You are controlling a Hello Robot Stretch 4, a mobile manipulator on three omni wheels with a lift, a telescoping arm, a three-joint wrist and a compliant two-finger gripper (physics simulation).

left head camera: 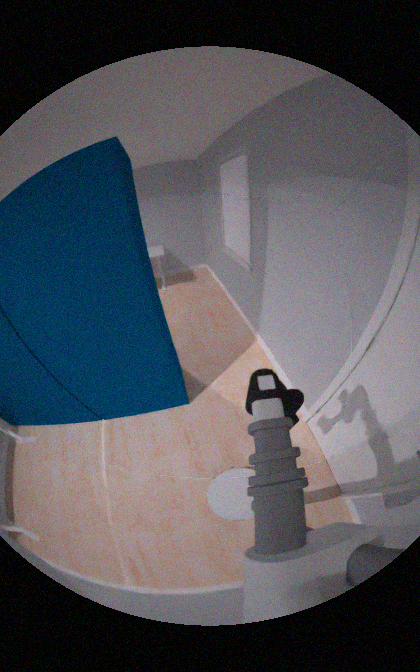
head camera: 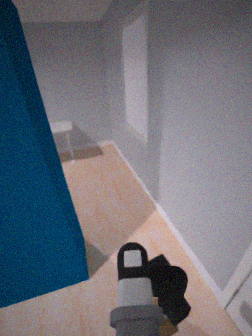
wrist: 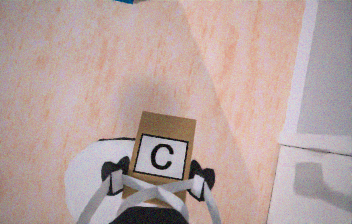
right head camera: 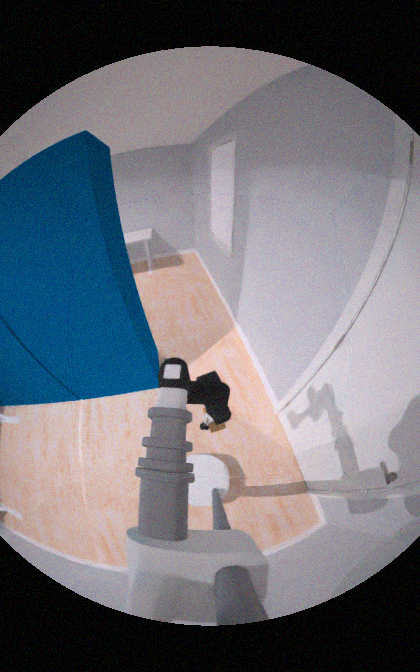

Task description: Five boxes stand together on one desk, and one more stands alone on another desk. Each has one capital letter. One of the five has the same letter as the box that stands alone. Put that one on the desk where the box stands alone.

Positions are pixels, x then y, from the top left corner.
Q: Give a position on a window with white blinds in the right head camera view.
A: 222, 154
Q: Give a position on a window with white blinds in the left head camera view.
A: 233, 170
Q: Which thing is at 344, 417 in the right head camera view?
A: A white door.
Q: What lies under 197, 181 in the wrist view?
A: The gripper.
